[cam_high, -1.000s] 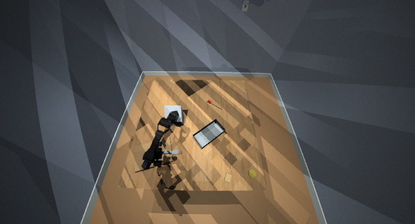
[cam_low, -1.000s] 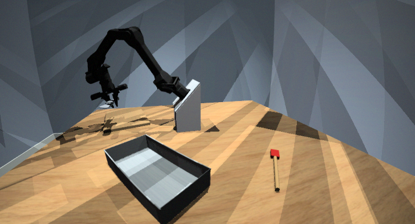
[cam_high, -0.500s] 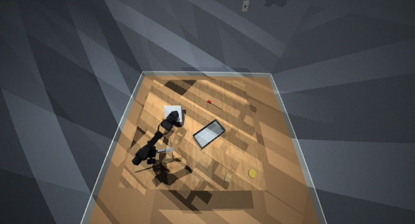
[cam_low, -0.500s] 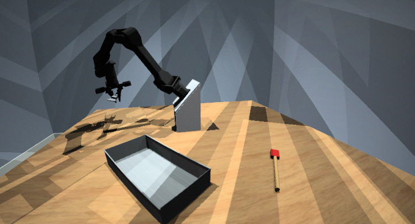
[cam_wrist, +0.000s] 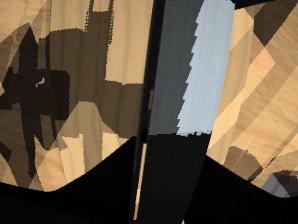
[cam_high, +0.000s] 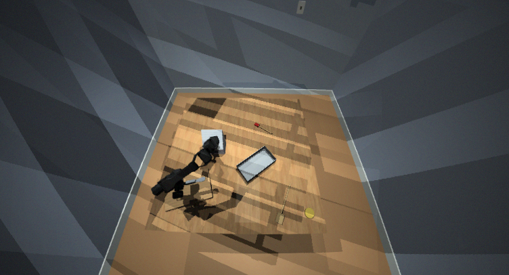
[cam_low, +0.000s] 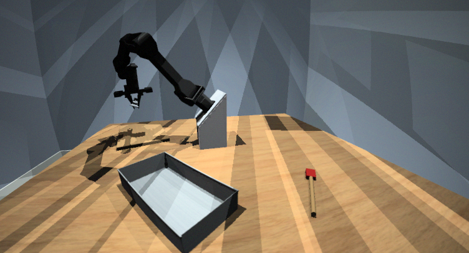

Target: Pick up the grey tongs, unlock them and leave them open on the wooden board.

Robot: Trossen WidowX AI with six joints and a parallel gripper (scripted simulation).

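My gripper tip is 20 mm past the wooden board, 10 mm to the right of it and 140 mm above it. Also, from my gripper tip: roasting tin (550 mm ahead, 140 mm to the left, 110 mm below).
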